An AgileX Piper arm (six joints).
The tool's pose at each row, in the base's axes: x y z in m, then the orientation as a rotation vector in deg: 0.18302, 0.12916, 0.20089, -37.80, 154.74, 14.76; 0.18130, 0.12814, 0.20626, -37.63, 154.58, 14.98; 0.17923, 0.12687, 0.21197, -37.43, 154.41, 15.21; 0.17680, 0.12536, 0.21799, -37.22, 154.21, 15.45; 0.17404, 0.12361, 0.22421, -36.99, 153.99, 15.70; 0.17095, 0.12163, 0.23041, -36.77, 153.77, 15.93; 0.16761, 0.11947, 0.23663, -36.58, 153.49, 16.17; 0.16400, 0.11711, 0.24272, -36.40, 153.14, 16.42; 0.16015, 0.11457, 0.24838, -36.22, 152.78, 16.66; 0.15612, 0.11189, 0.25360, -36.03, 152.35, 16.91; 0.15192, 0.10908, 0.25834, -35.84, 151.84, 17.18; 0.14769, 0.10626, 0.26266, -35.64, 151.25, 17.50; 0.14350, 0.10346, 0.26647, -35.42, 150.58, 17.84; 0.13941, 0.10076, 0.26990, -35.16, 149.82, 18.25
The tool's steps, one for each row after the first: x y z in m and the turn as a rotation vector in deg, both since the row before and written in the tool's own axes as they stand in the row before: -0.00016, 0.00042, -0.00571, -0.10, -0.21, 0.10; 0.00009, 0.00041, -0.00619, -0.10, -0.23, 0.12; 0.00034, 0.00041, -0.00664, -0.10, -0.26, 0.12; 0.00061, 0.00039, -0.00699, -0.10, -0.29, 0.13; 0.00095, 0.00035, -0.00713, -0.09, -0.28, 0.12; 0.00118, 0.00032, -0.00728, -0.10, -0.33, 0.09; 0.00149, 0.00027, -0.00731, -0.10, -0.40, 0.07; 0.00189, 0.00019, -0.00705, -0.09, -0.41, 0.06; 0.00222, 0.00011, -0.00676, -0.09, -0.47, 0.05; 0.00256, 0.00003, -0.00644, -0.10, -0.55, 0.04; 0.00270, -0.00001, -0.00610, -0.12, -0.63, 0.03; 0.00282, -0.00005, -0.00566, -0.12, -0.71, 0.03; 0.00280, -0.00005, -0.00529, -0.16, -0.81, 0.05
